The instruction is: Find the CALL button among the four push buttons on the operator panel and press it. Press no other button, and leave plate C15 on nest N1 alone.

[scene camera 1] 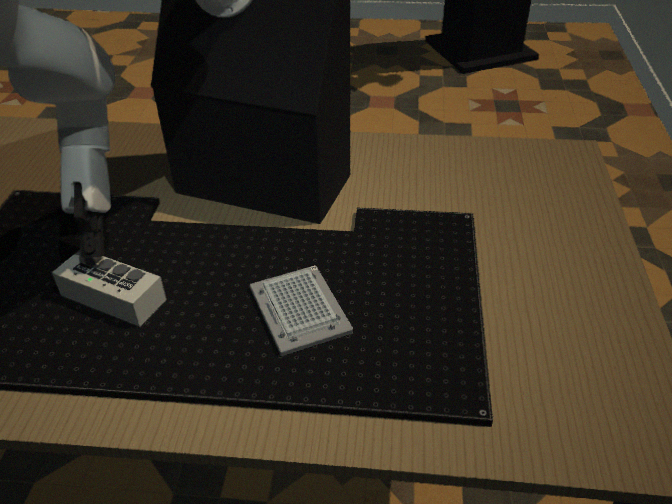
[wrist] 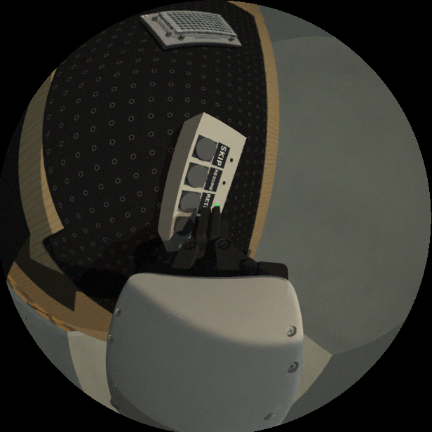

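The pale operator panel (scene camera 1: 100,298) (wrist: 222,132) has four round grey buttons in a row. The button (scene camera 1: 135,275) (wrist: 205,149) at one end is labelled SKIP, and the button (wrist: 197,174) beside it RESUME. The third button (wrist: 190,201) has a label starting "RET"; a green light glows beside that label. The fourth button (wrist: 183,225) is partly shaded and covered by the fingers; its label is hidden in the wrist view. My gripper (scene camera 1: 91,260) (wrist: 213,217) is shut and empty, fingers pointing down at the fourth button's end; contact is unclear. Plate C15 (scene camera 1: 301,302) sits on nest N1 (scene camera 1: 314,337) (wrist: 205,42).
The panel and nest stand on a black perforated board (scene camera 1: 412,325) (wrist: 125,165) on a wooden table (scene camera 1: 564,325). A large black block (scene camera 1: 244,146) stands behind the board. A dark pedestal (scene camera 1: 483,32) stands on the tiled floor farther back.
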